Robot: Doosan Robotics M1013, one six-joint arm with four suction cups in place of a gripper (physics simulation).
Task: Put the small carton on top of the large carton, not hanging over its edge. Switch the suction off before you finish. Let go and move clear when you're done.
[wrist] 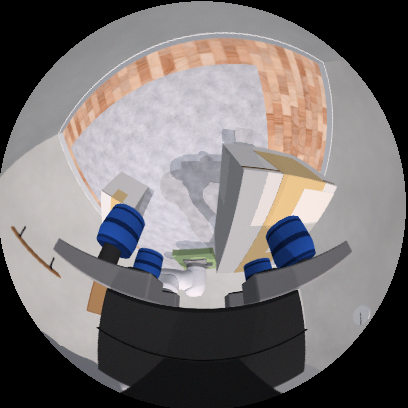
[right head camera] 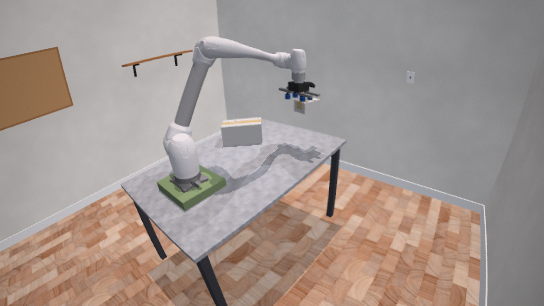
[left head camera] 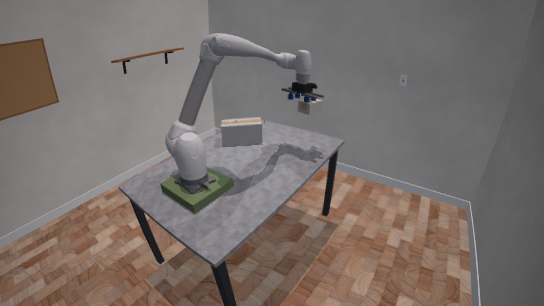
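Observation:
The small carton, grey-white with an orange tape strip, hangs in the air under my suction gripper. The gripper holds it off-centre, by the cups on the right side in the wrist view; the left cups there have no carton under them. The large carton stands upright at the table's back edge, with orange tape along its narrow top. The small carton is higher than it and well to its right in the head views. The contact under the cups is partly hidden.
The grey table bears the arm's green base block near its left end. A wall shelf and a brown board are on the left wall.

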